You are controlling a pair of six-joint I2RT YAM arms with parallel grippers.
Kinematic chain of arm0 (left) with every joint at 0, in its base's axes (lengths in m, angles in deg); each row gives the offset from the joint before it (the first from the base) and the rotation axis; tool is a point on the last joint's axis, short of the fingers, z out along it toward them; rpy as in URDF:
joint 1: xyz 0 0 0.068 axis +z
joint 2: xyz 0.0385 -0.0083 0.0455 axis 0.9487 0.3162 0
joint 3: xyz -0.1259 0.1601 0.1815 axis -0.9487 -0.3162 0
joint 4: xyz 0.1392 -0.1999 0.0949 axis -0.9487 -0.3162 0
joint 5: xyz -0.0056 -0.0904 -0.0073 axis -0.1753 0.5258 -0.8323
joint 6: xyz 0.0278 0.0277 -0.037 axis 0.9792 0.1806 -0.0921
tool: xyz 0 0 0 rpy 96.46 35.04 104.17
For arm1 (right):
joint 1: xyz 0 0 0.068 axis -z
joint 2: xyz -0.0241 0.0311 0.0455 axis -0.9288 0.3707 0
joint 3: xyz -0.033 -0.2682 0.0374 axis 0.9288 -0.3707 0
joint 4: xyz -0.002 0.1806 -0.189 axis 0.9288 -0.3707 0
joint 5: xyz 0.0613 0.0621 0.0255 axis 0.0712 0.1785 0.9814
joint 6: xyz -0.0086 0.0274 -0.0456 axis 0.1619 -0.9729 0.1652
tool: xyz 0 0 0 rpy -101.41 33.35 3.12
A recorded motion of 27 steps. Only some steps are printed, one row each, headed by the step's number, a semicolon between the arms.
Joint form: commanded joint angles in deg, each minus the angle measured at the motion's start. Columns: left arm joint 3, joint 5, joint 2, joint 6, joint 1, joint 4; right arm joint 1, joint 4, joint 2, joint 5, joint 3, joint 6.
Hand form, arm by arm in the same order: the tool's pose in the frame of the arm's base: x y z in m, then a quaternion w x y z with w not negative. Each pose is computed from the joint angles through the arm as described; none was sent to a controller.
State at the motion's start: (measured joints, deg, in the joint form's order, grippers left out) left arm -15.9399 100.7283 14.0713 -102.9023 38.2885 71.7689; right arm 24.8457 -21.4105 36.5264 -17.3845 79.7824 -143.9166
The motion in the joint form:
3: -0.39 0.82 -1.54 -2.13 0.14 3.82; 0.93 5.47 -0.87 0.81 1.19 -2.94
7: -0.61 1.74 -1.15 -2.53 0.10 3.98; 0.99 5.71 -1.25 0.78 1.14 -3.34
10: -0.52 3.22 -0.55 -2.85 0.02 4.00; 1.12 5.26 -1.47 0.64 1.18 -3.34
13: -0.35 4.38 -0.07 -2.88 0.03 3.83; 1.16 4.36 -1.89 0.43 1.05 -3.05
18: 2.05 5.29 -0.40 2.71 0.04 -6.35; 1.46 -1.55 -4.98 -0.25 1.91 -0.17
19: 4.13 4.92 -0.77 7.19 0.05 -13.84; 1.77 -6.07 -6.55 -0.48 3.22 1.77
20: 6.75 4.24 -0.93 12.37 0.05 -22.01; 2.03 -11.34 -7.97 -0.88 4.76 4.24
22: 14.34 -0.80 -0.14 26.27 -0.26 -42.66; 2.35 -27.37 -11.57 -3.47 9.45 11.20
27: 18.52 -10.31 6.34 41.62 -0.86 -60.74; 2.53 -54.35 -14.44 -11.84 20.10 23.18
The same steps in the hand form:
3: 0.1832 -0.1349 0.3268 0.30703 -0.13057 0.61438 -0.71500; 0.1300 0.1308 0.3161 0.29114 0.11784 0.57782 0.75331
7: 0.1838 -0.1361 0.3243 0.29773 -0.12824 0.61829 -0.71598; 0.1291 0.1297 0.3173 0.29076 0.11856 0.57369 0.75649
10: 0.1847 -0.1381 0.3226 0.28549 -0.12182 0.62355 -0.71753; 0.1291 0.1290 0.3174 0.29174 0.12076 0.57447 0.75517
13: 0.1856 -0.1395 0.3215 0.27726 -0.11640 0.62825 -0.71755; 0.1286 0.1282 0.3162 0.29311 0.12284 0.57817 0.75148
18: 0.1869 -0.1409 0.3189 0.27489 -0.10690 0.67493 -0.67637; 0.1235 0.1218 0.3193 0.31105 0.12021 0.59196 0.73375
19: 0.1868 -0.1405 0.3194 0.27996 -0.09988 0.70473 -0.64420; 0.1210 0.1181 0.3234 0.32123 0.11799 0.60355 0.72015
20: 0.1864 -0.1398 0.3213 0.28622 -0.08869 0.73586 -0.60722; 0.1185 0.1146 0.3269 0.33251 0.11521 0.61958 0.70163
22: 0.1845 -0.1366 0.3277 0.30694 -0.05607 0.81159 -0.49393; 0.1093 0.1033 0.3345 0.36077 0.11317 0.67024 0.63860
27: 0.1936 -0.1388 0.2985 0.28599 -0.00817 0.90525 -0.31410; 0.0902 0.0793 0.3525 0.41062 0.11076 0.75250 0.50285

